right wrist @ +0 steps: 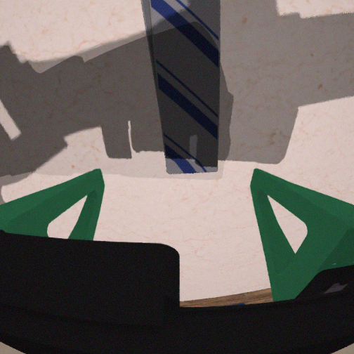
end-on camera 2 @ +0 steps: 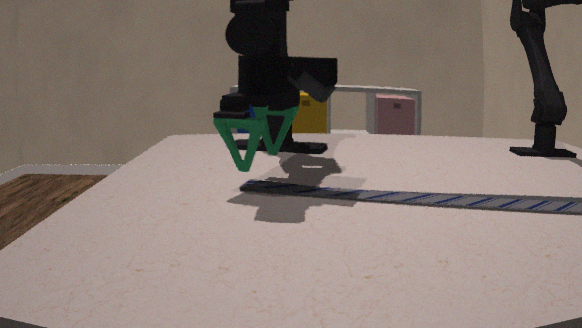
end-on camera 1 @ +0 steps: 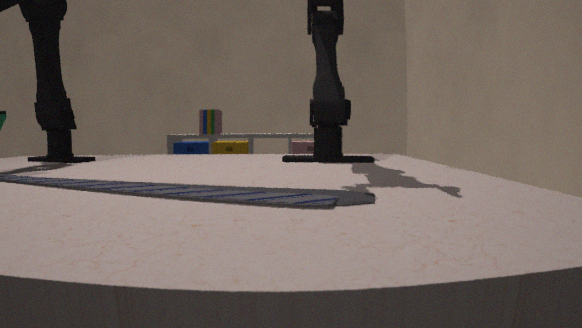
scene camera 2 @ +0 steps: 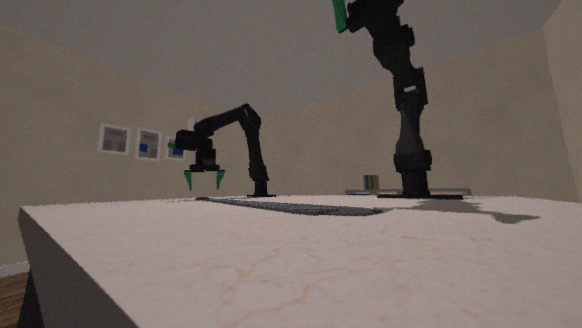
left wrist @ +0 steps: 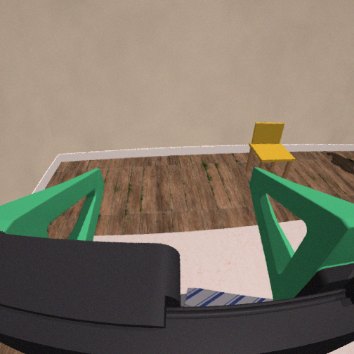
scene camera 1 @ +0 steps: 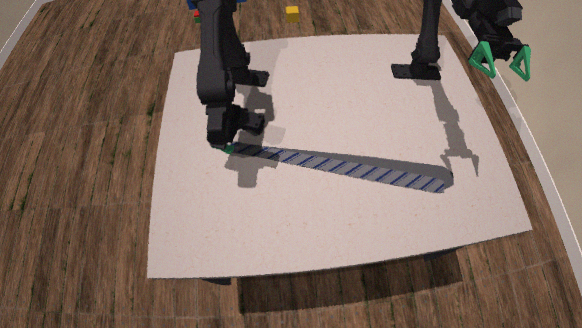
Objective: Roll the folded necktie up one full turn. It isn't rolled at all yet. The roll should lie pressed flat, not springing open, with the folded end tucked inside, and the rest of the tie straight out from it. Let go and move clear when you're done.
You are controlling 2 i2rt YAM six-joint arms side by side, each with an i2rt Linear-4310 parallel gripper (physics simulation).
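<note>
The grey necktie with blue stripes point(scene camera 1: 350, 169) point(scene camera 2: 280, 206) point(end-on camera 1: 200, 192) point(end-on camera 2: 430, 200) point(left wrist: 215, 298) point(right wrist: 187, 90) lies long, straight and flat on the table point(scene camera 1: 320, 225). It shows no roll. Plain grey cloth shows along one side and past the striped layer at its wide end, at the right in scene camera 1. My right gripper point(scene camera 2: 204, 189) point(end-on camera 2: 258, 162) point(right wrist: 176, 176) is open and empty, pointing down a little above the table at the narrow end. That end lies between the fingertips' lines in the right wrist view. My left gripper point(scene camera 1: 510, 78) point(left wrist: 176, 176) is open and empty, raised high, away from the tie.
The right arm's shadow falls over the narrow end. The arm bases stand at the table's far edge. Beyond the table are a low shelf with a yellow bin point(end-on camera 2: 312, 115) and a pink bin point(end-on camera 2: 395, 115), and a yellow chair point(left wrist: 271, 151) on the floor.
</note>
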